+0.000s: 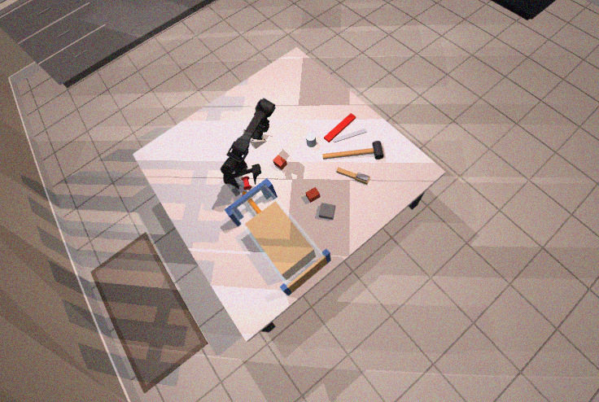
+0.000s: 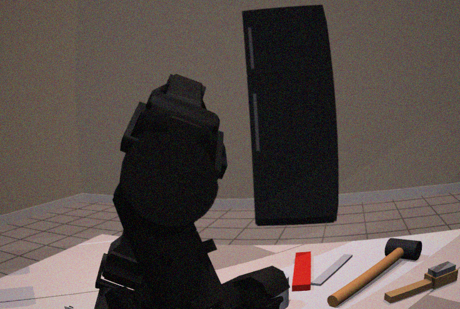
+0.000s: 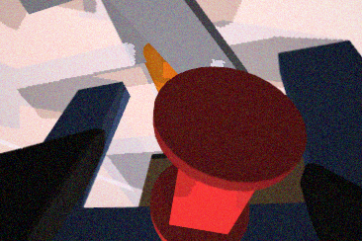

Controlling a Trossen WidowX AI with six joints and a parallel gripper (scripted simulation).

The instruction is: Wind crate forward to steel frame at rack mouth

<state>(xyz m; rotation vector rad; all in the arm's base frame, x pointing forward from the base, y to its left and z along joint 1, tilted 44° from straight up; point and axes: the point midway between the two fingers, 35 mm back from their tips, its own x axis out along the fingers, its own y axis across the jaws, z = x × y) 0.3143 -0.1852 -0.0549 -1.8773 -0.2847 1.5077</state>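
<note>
Right now the red knob is 1 cm behind my gripper tip. Round my gripper tip: clear-panelled cubby (30 cm ahead, 1 cm to the left, 2 cm below); then winch handle (5 cm behind, 1 cm to the right, 3 cm below); then grey hand winch (12 cm behind, 6 cm to the right, 10 cm below).
</note>
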